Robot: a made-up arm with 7 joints. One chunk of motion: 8 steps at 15 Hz.
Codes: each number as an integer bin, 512 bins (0 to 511) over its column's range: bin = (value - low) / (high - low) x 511, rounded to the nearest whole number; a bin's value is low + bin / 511 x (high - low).
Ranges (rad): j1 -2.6..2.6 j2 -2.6..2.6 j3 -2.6..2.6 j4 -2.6..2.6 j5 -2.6..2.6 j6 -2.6..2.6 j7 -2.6..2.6
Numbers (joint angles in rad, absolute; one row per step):
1: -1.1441 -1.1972 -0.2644 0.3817 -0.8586 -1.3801 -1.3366
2: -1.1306 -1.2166 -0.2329 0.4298 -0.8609 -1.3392 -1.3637
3: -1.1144 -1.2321 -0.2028 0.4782 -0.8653 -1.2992 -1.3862
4: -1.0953 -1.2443 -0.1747 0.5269 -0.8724 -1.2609 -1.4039
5: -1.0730 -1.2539 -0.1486 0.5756 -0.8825 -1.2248 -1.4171
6: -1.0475 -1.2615 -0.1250 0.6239 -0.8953 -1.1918 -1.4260
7: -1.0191 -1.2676 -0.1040 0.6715 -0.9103 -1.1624 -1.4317
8: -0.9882 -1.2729 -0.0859 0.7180 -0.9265 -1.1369 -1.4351
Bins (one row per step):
1: 143 138 230 293 171 120 124
2: 144 136 233 298 171 124 121
3: 146 134 236 302 170 128 119
4: 148 133 238 307 170 132 118
5: 150 132 241 312 169 135 116
6: 153 132 243 317 168 138 115
7: 155 131 245 321 166 141 115
8: 158 130 247 326 164 144 114

